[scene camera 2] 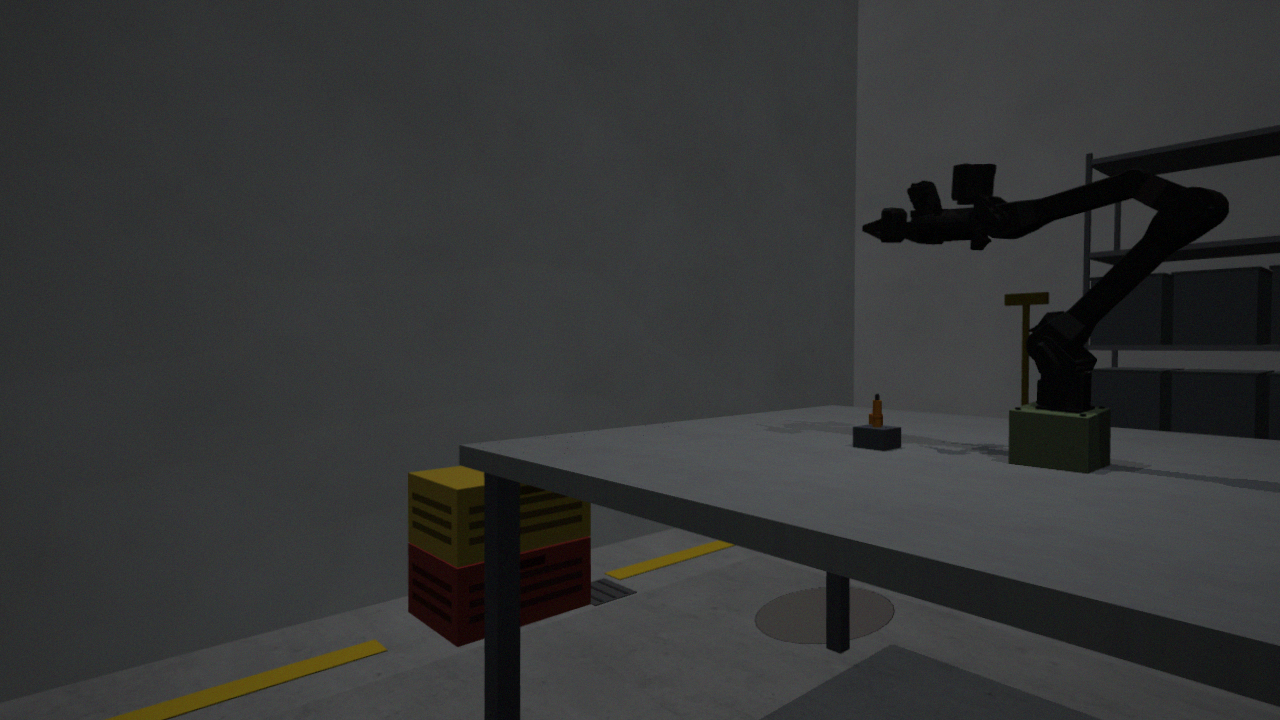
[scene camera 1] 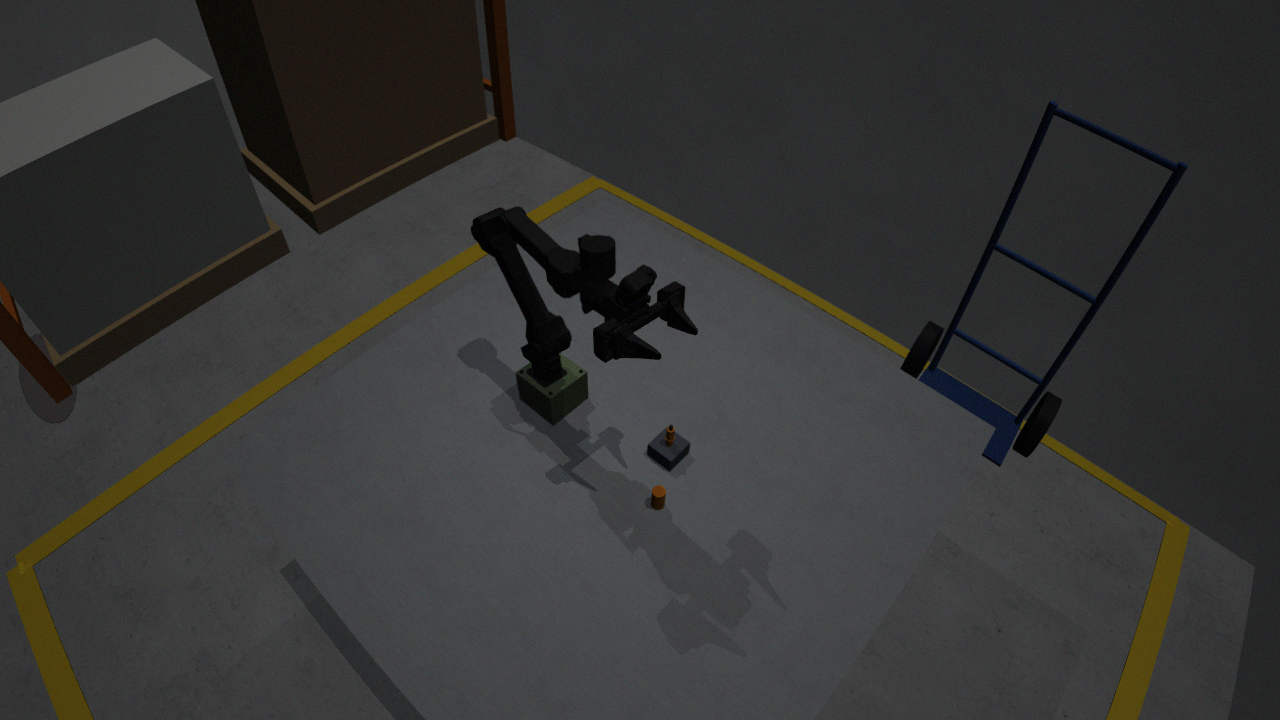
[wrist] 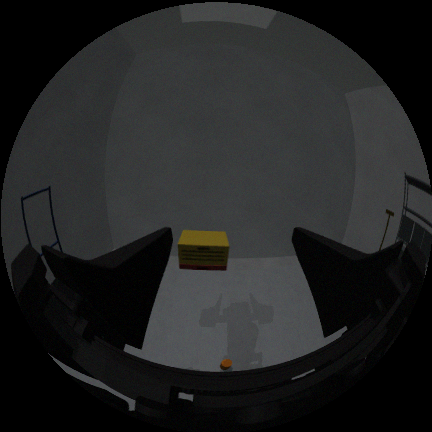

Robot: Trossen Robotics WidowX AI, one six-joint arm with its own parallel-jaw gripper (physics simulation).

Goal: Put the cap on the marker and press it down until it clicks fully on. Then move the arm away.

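Frame: origin at the arm's base, x ahead, y left, z up, level; centimetres.
Where they show: gripper, fingertip midpoint: (scene camera 2: 875, 229) (scene camera 1: 679, 344) (wrist: 234, 234); arm's base at its link origin: (scene camera 2: 1064, 408) (scene camera 1: 546, 372).
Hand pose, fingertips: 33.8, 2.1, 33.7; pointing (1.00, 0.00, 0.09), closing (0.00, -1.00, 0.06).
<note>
Things, the pixels of their top centre, and the offset from my fingertips, as dx, dy, dz. Level surfaces: height alone.
- orange marker with a dark tip, top centre: (scene camera 1: 671, 425) (scene camera 2: 877, 393) -5.1, +6.6, -32.6
- small dark grey block at its top centre: (scene camera 2: 877, 427) (scene camera 1: 669, 443) -5.1, +6.6, -38.9
- orange cap at its top centre: (scene camera 1: 658, 491) (wrist: 226, 362) +1.9, -3.7, -37.7
- grey table at its surface level: dz -42.8
An orange marker with a dark tip (scene camera 1: 670, 436) (scene camera 2: 877, 411) stands upright in a small dark grey block (scene camera 1: 667, 459) (scene camera 2: 876, 438) on the table. The orange cap (scene camera 1: 657, 497) (wrist: 226, 363) stands on the table apart from the block. In the wrist view it shows at the bottom, past the gripper's base; it cannot be made out in scene camera 2. My gripper (scene camera 1: 678, 345) (scene camera 2: 866, 228) (wrist: 234, 234) is open and empty, high above the table, its fingers pointing roughly level outward. Neither finger touches the marker or cap.
The arm stands on a green base block (scene camera 1: 553, 391) (scene camera 2: 1056, 438) on the grey table (scene camera 2: 716, 483). A blue hand truck (scene camera 1: 1042, 265), stacked yellow and red crates (scene camera 2: 501, 555) (wrist: 203, 250) and a shelf rack (scene camera 2: 1089, 214) stand beyond the table.
</note>
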